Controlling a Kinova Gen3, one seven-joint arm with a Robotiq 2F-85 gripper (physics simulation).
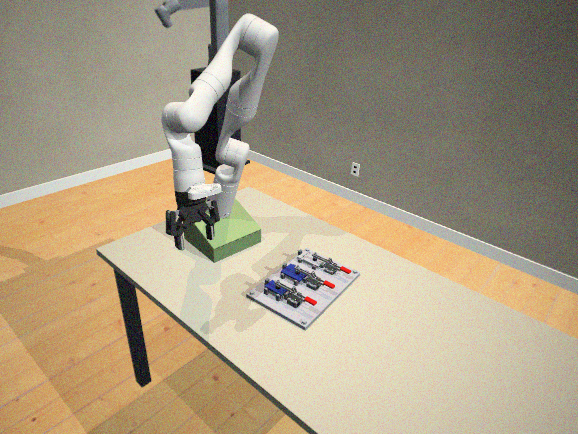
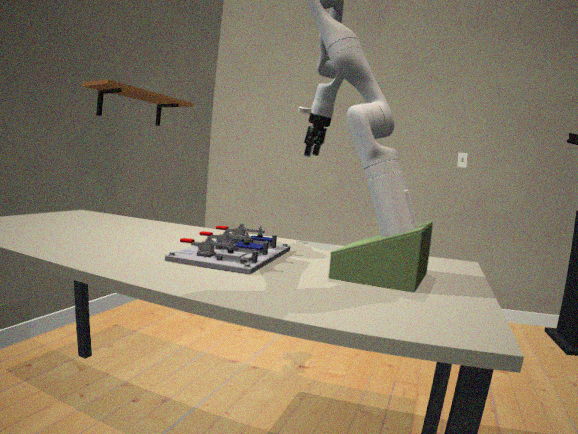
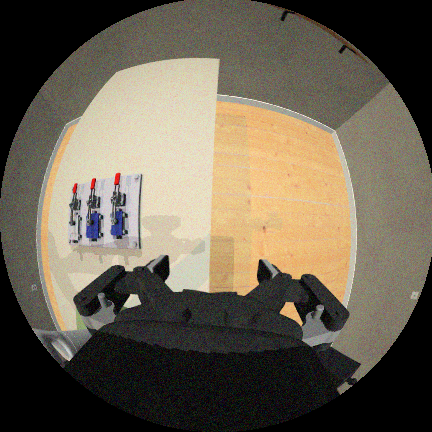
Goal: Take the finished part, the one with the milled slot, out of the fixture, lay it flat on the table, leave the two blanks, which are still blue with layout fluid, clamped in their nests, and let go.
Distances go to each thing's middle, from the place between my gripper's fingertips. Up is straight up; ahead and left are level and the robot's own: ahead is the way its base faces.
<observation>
I see the fixture plate [image 1: 325,296] 120 mm ahead of my hand, 370 mm to the left of it and 300 mm below it.
</observation>
